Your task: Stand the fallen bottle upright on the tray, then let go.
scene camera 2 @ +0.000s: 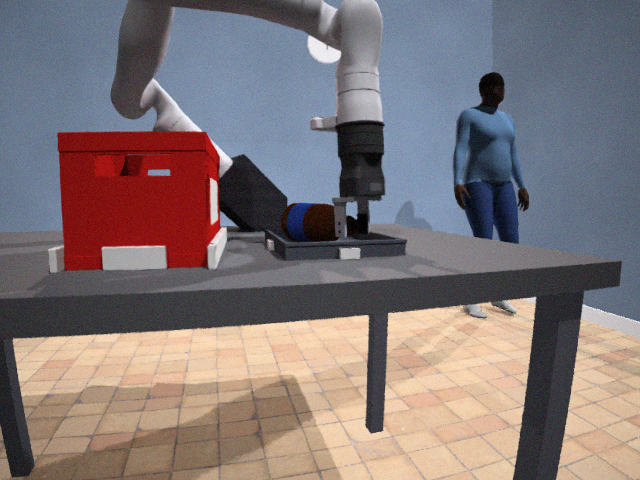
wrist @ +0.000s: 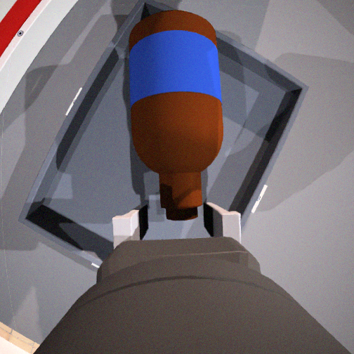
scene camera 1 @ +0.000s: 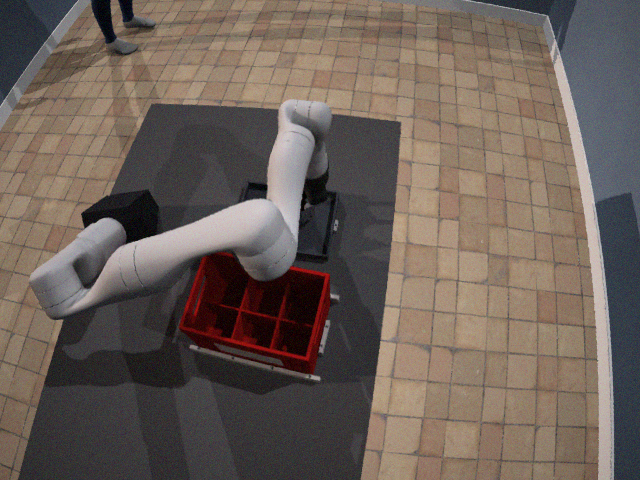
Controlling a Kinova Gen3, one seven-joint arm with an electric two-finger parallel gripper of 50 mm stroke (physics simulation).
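Places are measured from the arm's base along level axes (x ahead, y left, z up), in centimetres.
Pixels of known places: gripper, between the fingertips: [scene camera 2: 353, 235] [scene camera 1: 307, 207]; arm's base, origin of its link: [scene camera 2: 220, 173] [scene camera 1: 109, 235].
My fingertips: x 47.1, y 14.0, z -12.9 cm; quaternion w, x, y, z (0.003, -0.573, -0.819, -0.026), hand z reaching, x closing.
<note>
For each thing: its top centre in the pictures, then the offset to it from my fingertips. Level surfaces: height alone.
- brown bottle, centre of its top: [scene camera 2: 321, 203] dx -7.6, dy -2.4, dz +5.3 cm
- red crate, centre of its top: [scene camera 2: 155, 145] [scene camera 1: 253, 301] dx -9.8, dy -30.9, dz +14.9 cm
- table, height of its surface: dz -2.6 cm
A brown bottle [scene camera 2: 320, 222] [wrist: 176, 130] with a blue band lies on its side in the dark shallow tray [scene camera 2: 341, 251] [wrist: 280, 131] [scene camera 1: 332, 222]. In the wrist view its base is toward the top and its neck points at my gripper. My gripper [scene camera 2: 353, 232] [wrist: 175, 215] points down, low over the tray. It is open, with one finger on each side of the mouth end of the neck and gaps on both sides. In scene camera 1 the arm hides the bottle and most of the fingers.
A red crate [scene camera 1: 242, 312] [scene camera 2: 134, 206] with compartments stands beside the tray, with white strips [scene camera 1: 253, 364] along its foot. A black angular block [scene camera 1: 124, 211] [scene camera 2: 253, 196] is near the arm's base. A person [scene camera 2: 490, 155] stands beyond the table [scene camera 2: 465, 268].
</note>
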